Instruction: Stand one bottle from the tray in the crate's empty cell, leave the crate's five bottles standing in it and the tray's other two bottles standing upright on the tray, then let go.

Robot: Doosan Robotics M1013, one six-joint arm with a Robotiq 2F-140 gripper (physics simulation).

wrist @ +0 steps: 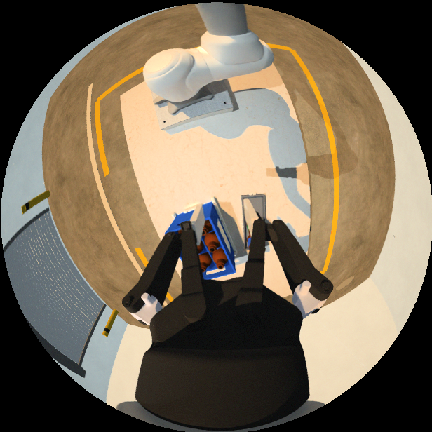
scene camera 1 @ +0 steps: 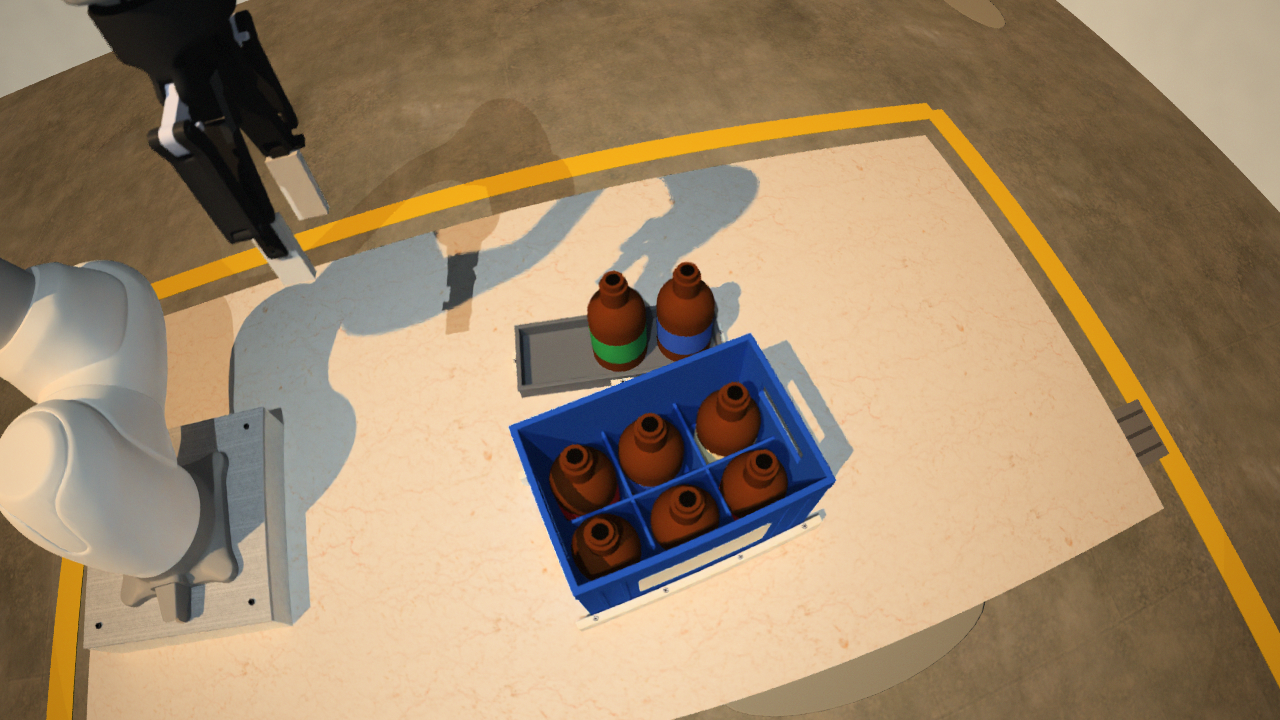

Labels:
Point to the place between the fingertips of my gripper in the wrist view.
223,209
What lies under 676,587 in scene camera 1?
A pale strip.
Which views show my gripper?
The wrist view and scene camera 1: all of them.

